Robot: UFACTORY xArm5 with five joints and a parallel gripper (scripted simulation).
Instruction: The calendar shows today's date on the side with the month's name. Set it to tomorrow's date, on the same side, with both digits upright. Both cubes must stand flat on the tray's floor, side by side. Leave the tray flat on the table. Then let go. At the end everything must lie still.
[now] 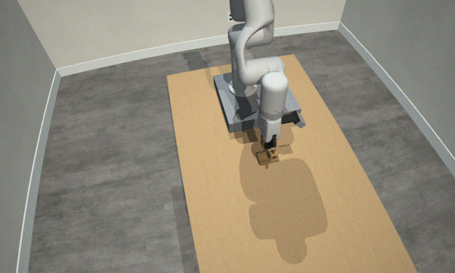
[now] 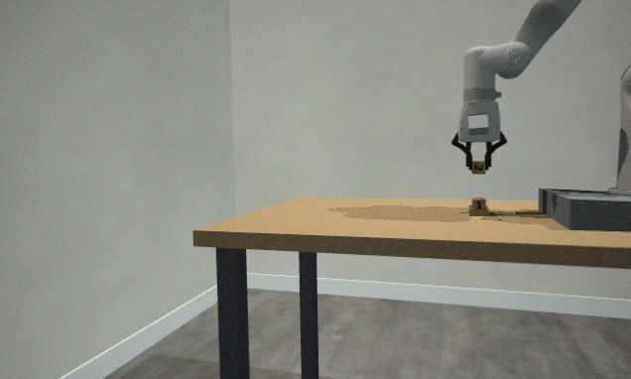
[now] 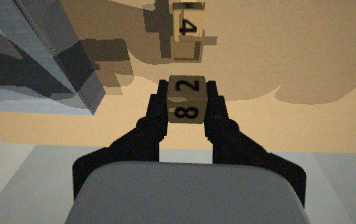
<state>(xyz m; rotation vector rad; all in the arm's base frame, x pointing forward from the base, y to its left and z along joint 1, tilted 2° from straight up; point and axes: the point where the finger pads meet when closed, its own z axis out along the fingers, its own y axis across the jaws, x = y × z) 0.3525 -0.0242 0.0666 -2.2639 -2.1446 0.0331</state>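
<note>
The wooden tray is 120 mm below my hand and 10 mm to the left of it. From my hand the other things lie so: wooden cube 10 mm below.
</note>
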